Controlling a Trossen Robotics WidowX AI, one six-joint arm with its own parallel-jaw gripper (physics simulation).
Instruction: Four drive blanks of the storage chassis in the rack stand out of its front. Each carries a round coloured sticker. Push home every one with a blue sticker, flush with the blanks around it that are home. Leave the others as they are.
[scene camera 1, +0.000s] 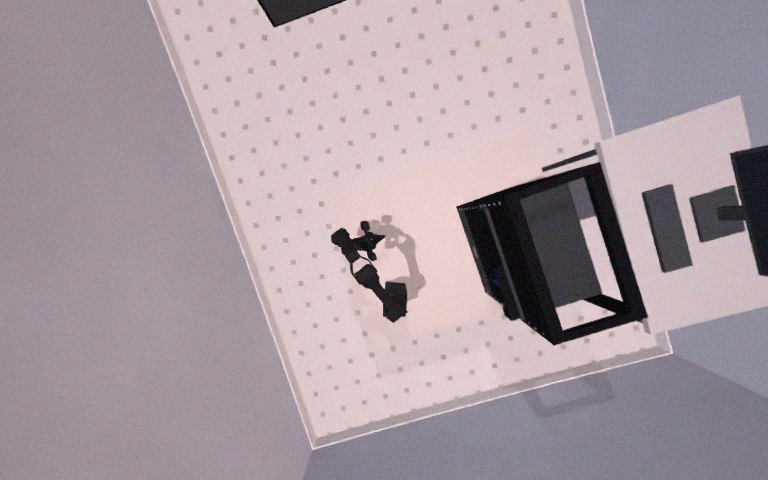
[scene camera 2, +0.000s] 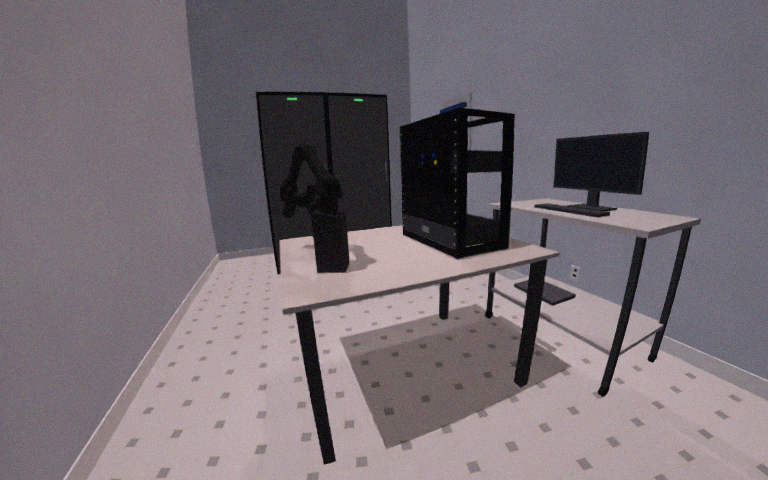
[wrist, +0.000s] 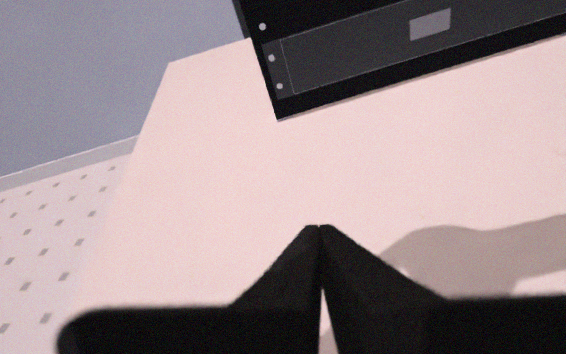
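The black rack (scene camera 1: 619, 243) (scene camera 2: 461, 186) (wrist: 350, 89) stands on the table. In scene camera 2, small blue stickers (scene camera 2: 421, 160) (scene camera 2: 433, 155) and a yellow sticker (scene camera 2: 434, 162) show on its dark front, at upper middle height. Scene camera 1 shows a blue sticker (scene camera 1: 495, 281) and a yellow sticker (scene camera 1: 501, 306) at the front's near end. The blanks' outlines are too dark to tell how far each stands out. My gripper (scene camera 1: 382, 238) (wrist: 318, 237) is shut and empty, its fingertips together, in front of the rack and apart from it. The stickers do not show in the wrist view.
A grey unit (scene camera 2: 438, 230) (wrist: 350, 55) with a light label fills the rack's bottom. The table (scene camera 2: 390, 271) (wrist: 200, 175) bears the arm's base (scene camera 2: 331, 243) and the rack. A side table (scene camera 2: 668, 217) with a monitor (scene camera 2: 601, 163) stands behind the rack. Dark cabinets (scene camera 2: 356, 164) stand at the back.
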